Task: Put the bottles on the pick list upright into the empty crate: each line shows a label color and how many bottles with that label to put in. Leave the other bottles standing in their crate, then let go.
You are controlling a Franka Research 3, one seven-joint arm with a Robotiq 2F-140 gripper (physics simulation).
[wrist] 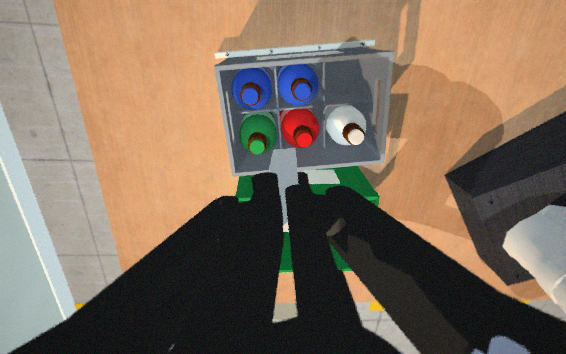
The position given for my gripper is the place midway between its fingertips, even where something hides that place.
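Observation:
Visible to me: a red bottle (300, 128), a white bottle (346, 125), a blue bottle (298, 84) and another blue bottle (251, 88). My gripper (286, 167) is visible as well.

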